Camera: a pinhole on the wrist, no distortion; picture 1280 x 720 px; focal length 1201.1 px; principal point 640.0 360.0 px. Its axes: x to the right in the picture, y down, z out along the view. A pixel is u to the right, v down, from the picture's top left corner.
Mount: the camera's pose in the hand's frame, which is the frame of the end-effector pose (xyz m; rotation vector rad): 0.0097 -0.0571 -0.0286 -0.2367 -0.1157 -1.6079
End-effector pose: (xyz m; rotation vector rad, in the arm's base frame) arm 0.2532 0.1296 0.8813 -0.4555 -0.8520 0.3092
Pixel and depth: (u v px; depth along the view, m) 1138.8 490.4 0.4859
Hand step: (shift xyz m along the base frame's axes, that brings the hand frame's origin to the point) -0.3064 0.0384 0.4139
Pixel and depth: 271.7 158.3 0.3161
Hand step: -0.2206 0.1560 0.0851
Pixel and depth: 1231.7 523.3 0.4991
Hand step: -0.3108 0.0152 0.4561
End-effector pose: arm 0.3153 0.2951 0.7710 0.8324 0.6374 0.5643
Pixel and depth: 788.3 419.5 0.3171
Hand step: 0.2418 -0.1218 0.1114
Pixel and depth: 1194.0 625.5 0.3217
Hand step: 0.3165 -0.1589 0.0216
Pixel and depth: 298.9 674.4 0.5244
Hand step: 0.4010 0.0244 0.3268
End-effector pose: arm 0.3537 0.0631 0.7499 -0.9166 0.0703 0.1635
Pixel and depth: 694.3 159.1 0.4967
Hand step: -0.0433 0.3864 0.2600
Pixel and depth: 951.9 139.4 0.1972
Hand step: -0.0032 0.1024 0.1576
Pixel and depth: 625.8 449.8 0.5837
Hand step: 0.0814 0.4806 0.2524
